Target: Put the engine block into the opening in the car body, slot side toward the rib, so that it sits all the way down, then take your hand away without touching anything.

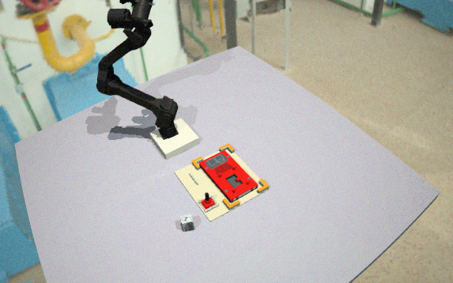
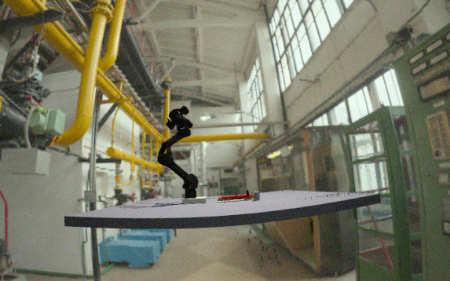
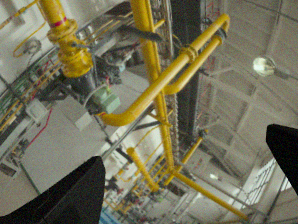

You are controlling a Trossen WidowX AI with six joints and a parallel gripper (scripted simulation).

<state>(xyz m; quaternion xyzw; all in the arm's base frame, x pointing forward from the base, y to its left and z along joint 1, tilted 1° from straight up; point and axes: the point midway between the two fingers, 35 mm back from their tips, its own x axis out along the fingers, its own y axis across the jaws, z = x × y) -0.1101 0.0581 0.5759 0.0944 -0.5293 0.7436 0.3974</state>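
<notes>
The engine block lies 600 mm below my gripper tip, 540 mm ahead of it and 160 mm to the right of it. Round my gripper tip: black peg 590 mm below, 490 mm ahead, 70 mm to the right.
</notes>
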